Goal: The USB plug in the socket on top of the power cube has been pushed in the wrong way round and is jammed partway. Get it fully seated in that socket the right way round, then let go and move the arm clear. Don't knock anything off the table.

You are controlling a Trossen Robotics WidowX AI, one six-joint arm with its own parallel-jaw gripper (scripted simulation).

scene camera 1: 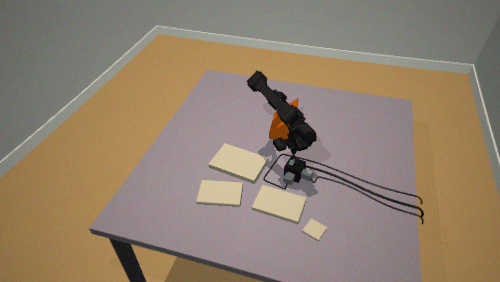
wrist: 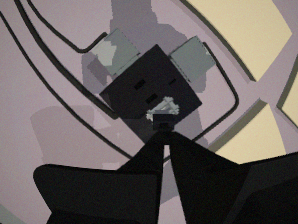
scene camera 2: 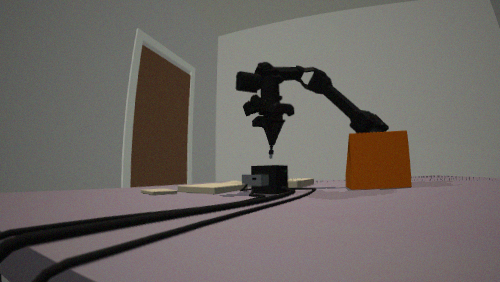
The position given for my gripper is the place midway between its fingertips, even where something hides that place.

Note:
My gripper (scene camera 2: 271,145) holds a USB plug.
My gripper shows as well in the wrist view (wrist: 165,138).

